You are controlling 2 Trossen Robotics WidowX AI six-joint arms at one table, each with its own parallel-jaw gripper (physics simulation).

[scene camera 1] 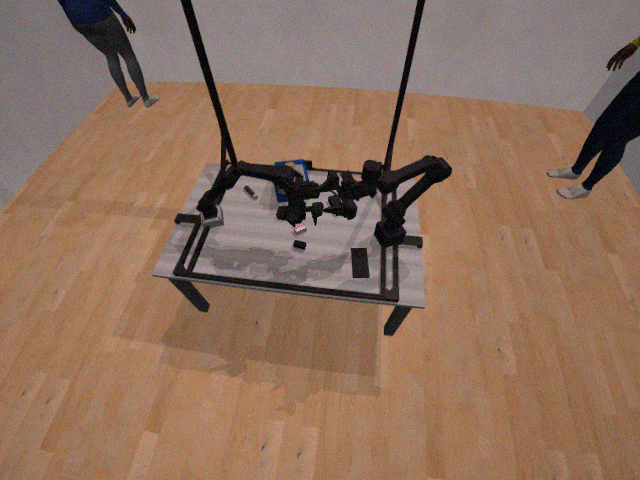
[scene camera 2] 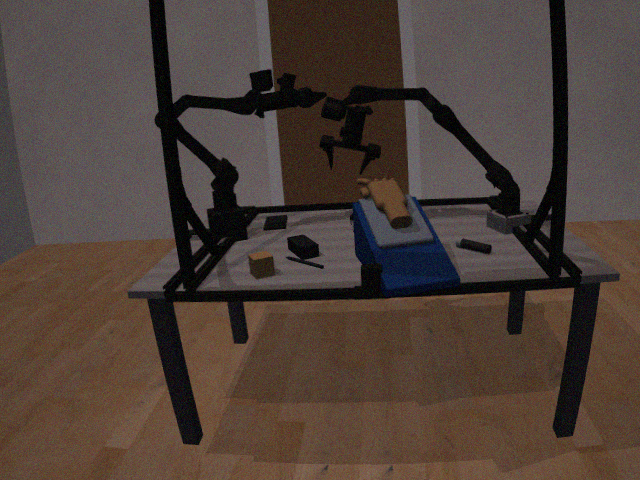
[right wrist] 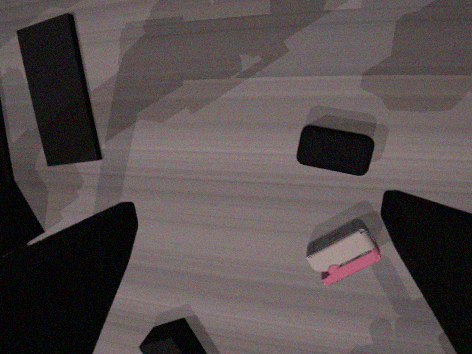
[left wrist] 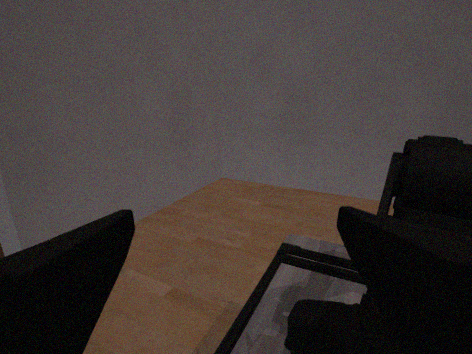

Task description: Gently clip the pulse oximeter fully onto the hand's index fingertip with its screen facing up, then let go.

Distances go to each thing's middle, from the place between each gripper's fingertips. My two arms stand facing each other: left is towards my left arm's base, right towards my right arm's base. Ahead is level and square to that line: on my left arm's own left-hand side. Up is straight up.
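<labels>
Blue hand support (scene camera 2: 411,269): 410 mm behind my right hand, 160 mm to the right of it, 130 mm below it. My right gripper is 160 mm above the pulse oximeter (right wrist: 350,248), 90 mm past it and 50 mm to the left of it. By its middle, the blue hand support is nearer to my right gripper than to my left hand.
Counted from my left hand, the blue hand support is 480 mm behind, 220 mm to the right and 380 mm below; the pulse oximeter is 160 mm behind, 120 mm to the right and 400 mm below. By its middle, the pulse oximeter is nearer to my right gripper than to my left hand.
</labels>
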